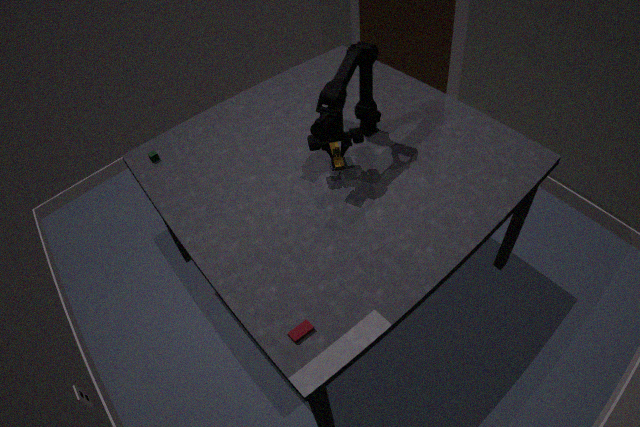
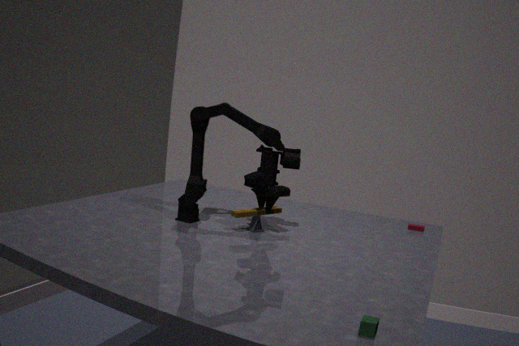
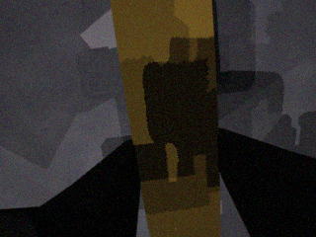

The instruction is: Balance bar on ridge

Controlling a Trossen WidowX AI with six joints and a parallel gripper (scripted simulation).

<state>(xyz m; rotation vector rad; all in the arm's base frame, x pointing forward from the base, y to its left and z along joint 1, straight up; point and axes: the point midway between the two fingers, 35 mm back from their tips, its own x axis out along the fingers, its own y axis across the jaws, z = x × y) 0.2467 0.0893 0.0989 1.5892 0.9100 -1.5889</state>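
My gripper tip is 20 mm to the left of the yellow bar and 10 mm past it. From my gripper tip the other things lie so: green cube 590 mm to the right, 490 mm ahead, 50 mm below; then red block 490 mm ahead, 410 mm to the left, 60 mm below.
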